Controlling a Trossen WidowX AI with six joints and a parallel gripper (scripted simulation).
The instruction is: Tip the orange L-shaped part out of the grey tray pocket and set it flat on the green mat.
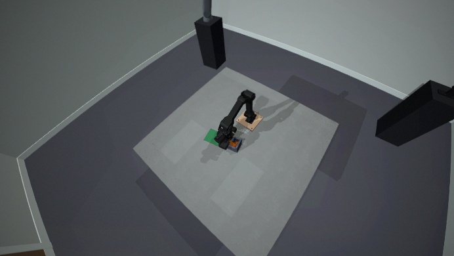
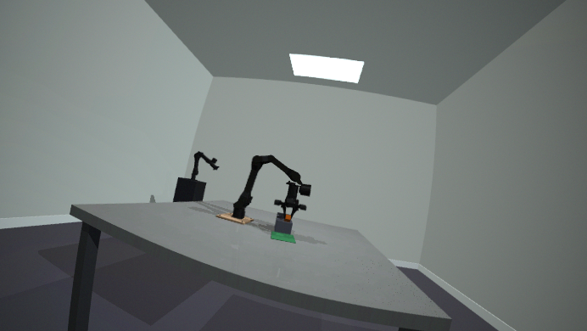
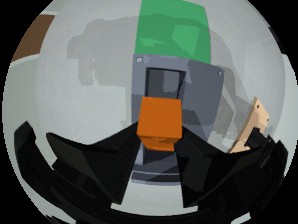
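My gripper tip is 150 mm to the left of the green mat and 80 mm above it. Also, from my gripper tip: orange L-shaped part (30 mm to the left, 30 mm below, 20 mm behind).
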